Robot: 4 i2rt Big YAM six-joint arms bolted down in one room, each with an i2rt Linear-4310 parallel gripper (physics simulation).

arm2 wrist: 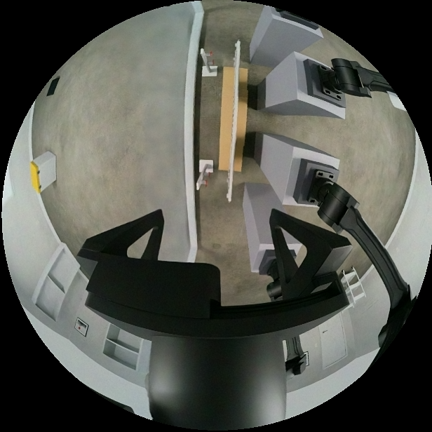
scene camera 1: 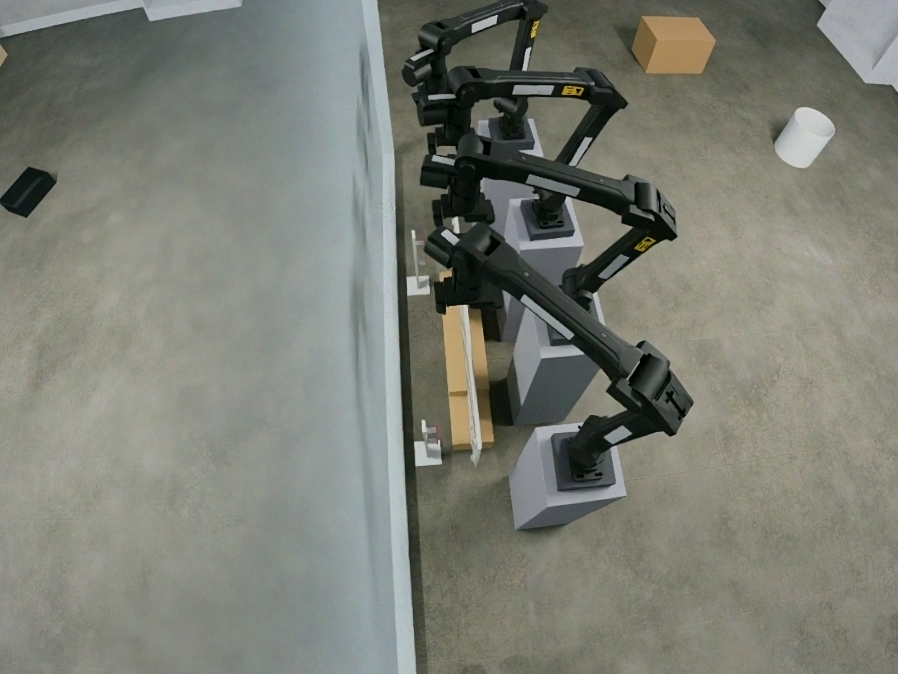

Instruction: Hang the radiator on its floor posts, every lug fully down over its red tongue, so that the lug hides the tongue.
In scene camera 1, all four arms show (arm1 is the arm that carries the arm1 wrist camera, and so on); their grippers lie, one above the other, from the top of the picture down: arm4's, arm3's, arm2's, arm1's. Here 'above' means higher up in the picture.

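Note:
The white radiator (arm2 wrist: 234, 125) (scene camera 1: 471, 377) stands on edge as a long thin strip on cardboard (arm2 wrist: 225, 100) (scene camera 1: 456, 362), right of the floor posts and apart from them. The upper post (arm2 wrist: 205, 62) (scene camera 1: 417, 261) and lower post (arm2 wrist: 203, 172) (scene camera 1: 425, 438) have small red tongues. Arm2's gripper (arm2 wrist: 217, 212) (scene camera 1: 462, 219) is open and empty. Arm1's gripper (scene camera 1: 467, 302) is open, high over the radiator. Arm3's gripper (scene camera 1: 448, 145) looks open, its right finger partly hidden. Arm4's gripper (scene camera 1: 429, 95) looks open but is mostly hidden. Lug details are too small to tell.
A long wall (arm2 wrist: 190, 125) (scene camera 1: 398, 435) runs left of the posts. Grey pedestals (arm2 wrist: 272, 170) (scene camera 1: 533, 471) stand right of the radiator. A cardboard box (scene camera 1: 670, 47) and a white cylinder (scene camera 1: 803, 137) stand at the upper right. Arm1 and arm2 cross above the radiator's upper part.

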